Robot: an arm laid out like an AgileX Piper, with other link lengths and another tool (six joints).
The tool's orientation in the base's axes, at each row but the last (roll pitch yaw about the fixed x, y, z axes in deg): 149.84, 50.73, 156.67; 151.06, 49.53, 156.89; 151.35, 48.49, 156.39; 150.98, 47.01, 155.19; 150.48, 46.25, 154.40; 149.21, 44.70, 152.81
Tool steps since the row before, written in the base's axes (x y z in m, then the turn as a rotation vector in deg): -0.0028, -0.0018, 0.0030, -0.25, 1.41, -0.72; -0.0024, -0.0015, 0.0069, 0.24, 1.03, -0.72; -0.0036, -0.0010, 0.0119, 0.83, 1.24, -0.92; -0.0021, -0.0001, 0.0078, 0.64, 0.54, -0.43; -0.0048, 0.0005, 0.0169, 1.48, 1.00, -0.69; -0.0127, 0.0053, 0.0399, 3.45, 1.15, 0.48
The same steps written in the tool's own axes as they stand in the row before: -0.0011, -0.0007, -0.0043, 1.06, 1.11, 0.47; -0.0042, 0.0007, -0.0061, 0.67, 0.75, 0.79; -0.0070, 0.0028, -0.0100, 0.51, 0.90, 1.41; -0.0044, 0.0024, -0.0063, 0.07, 0.40, 0.85; -0.0091, 0.0060, -0.0138, -0.13, 0.78, 1.74; -0.0183, 0.0185, -0.0332, -2.15, 1.49, 2.57
